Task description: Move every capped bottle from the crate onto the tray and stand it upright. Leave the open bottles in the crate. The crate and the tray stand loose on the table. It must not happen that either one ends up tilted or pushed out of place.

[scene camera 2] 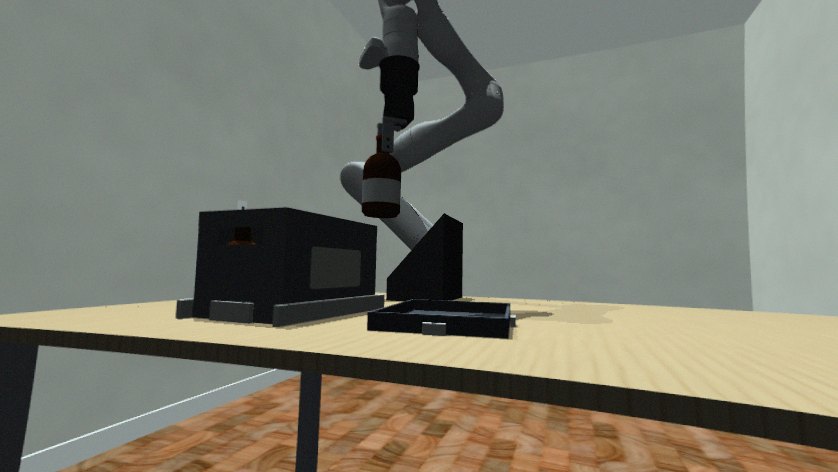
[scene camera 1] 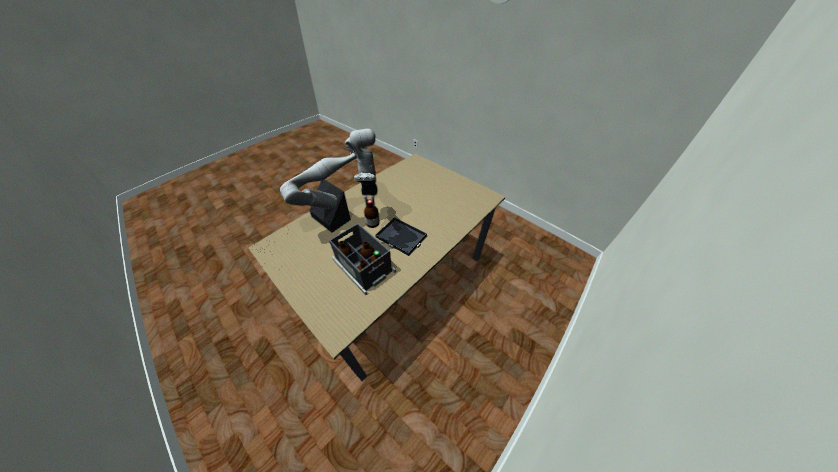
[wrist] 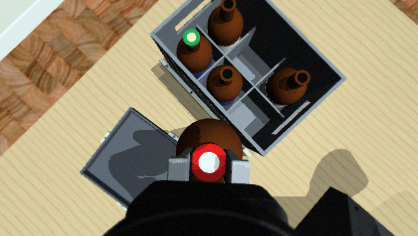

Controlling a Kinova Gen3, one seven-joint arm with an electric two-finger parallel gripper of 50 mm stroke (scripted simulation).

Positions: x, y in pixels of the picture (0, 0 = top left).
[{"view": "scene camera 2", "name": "gripper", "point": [384, 154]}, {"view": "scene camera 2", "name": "dark crate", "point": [304, 256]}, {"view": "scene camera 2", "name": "dark flat tray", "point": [399, 320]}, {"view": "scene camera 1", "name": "dark flat tray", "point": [404, 237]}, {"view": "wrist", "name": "gripper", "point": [209, 160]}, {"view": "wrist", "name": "dark crate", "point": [268, 43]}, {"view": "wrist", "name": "dark flat tray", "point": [135, 154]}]
